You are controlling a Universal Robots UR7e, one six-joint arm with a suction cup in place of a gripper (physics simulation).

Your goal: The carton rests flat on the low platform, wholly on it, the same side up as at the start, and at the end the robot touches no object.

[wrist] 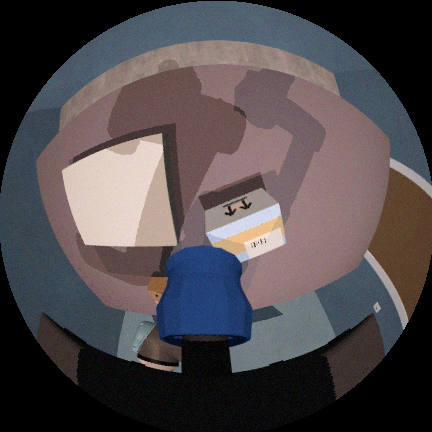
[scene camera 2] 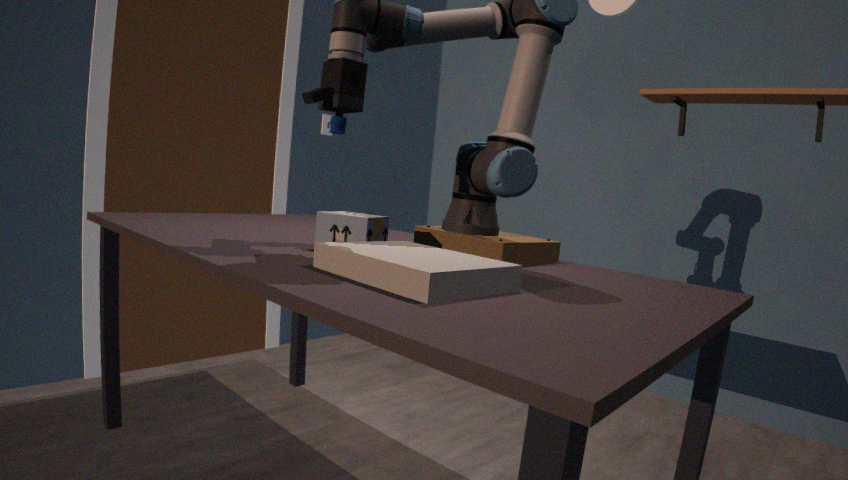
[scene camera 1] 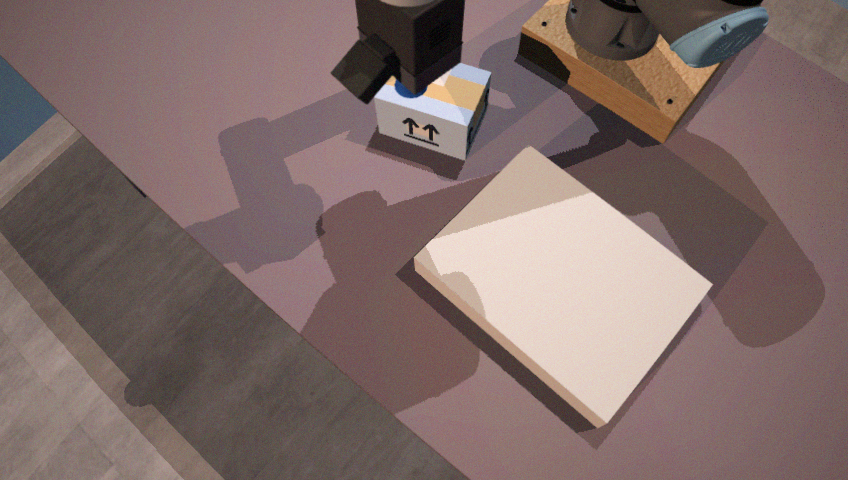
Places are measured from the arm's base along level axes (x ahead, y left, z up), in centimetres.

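Where they show: hand at its tool point: (wrist: 203, 274) (scene camera 2: 337, 132); arm's base at its link origin: (scene camera 2: 470, 231) (scene camera 1: 611, 24).
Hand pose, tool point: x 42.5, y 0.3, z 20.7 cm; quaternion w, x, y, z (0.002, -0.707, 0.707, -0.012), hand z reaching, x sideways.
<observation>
Each offset is from my tool point to the top centre of the thing. Level surfaces: height alone.
The carton {dy -9.1, dx -11.4, dz -17.9 cm} (scene camera 1: 428, 142) (scene camera 2: 325, 224) (wrist: 245, 220), white with a tan band and a label on top and arrows pointing up on its sides, stands upright on the table beside the low platform. The low platform {dy +22.6, dx -5.6, dz -22.2 cm} (scene camera 1: 583, 297) (scene camera 2: 368, 270) (wrist: 115, 195) is a pale flat slab, with no object on it. My gripper, a blue suction cup (scene camera 1: 410, 89) (scene camera 2: 338, 124) (wrist: 204, 257), is open and hangs high above the table, apart from the carton, as the second scene view shows. In the first scene view the cup and its dark housing cover part of the carton's top.
The wooden base block (scene camera 1: 630, 107) (scene camera 2: 526, 251) (wrist: 157, 286) under the arm stands behind the platform. The table {dz -27.0 cm} (scene camera 1: 178, 118) (scene camera 2: 595, 333) (wrist: 345, 175) carries the carton, platform and base block. A wall shelf (scene camera 2: 743, 96) is at the right in the second scene view.
</observation>
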